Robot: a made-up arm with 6 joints.
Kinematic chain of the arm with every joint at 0, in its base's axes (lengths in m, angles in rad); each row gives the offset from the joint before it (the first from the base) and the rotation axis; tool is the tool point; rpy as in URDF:
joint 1: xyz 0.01 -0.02 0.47 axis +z
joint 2: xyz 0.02 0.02 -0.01 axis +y
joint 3: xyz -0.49 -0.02 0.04 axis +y
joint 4: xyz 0.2 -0.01 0.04 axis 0.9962 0 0.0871
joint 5: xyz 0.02 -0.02 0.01 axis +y
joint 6: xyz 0.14 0 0.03 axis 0.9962 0 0.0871
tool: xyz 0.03 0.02 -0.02 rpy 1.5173 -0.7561 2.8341
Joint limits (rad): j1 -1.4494..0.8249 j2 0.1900..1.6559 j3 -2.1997..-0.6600 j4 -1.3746..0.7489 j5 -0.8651..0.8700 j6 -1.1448..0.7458
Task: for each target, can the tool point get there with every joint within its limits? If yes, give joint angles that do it. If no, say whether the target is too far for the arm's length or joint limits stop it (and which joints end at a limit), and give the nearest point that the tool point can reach.
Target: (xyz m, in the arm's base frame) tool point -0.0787 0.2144 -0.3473
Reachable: no: joint limits stop it (at a limit: joint 1, joint 2, joint 3, joint 6) | nearest point 0.1565 0.1722 0.6185 | short by 0.995 m
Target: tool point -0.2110 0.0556 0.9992
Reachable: yes | joints -0.2175 0.3372 -1.1279 -0.7147 -0.3161 -0.0321
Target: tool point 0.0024 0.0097 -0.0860
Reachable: no: joint limits stop it (at a limit: joint 1, joint 2, joint 3, joint 6) | nearest point 0.1592 0.1363 0.6203 | short by 0.734 m
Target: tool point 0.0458 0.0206 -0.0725
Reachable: no: joint limits stop it (at a limit: joint 1, joint 2, joint 3, joint 6) | nearest point 0.1666 0.1378 0.6185 | short by 0.711 m
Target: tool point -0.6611 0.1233 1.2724
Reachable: no: too far | nearest point -0.5220 0.0936 1.1087 | short by 0.217 m
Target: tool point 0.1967 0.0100 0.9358
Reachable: yes | joints 0.2728 1.0741 -1.2491 -0.1688 0.6350 0.2096
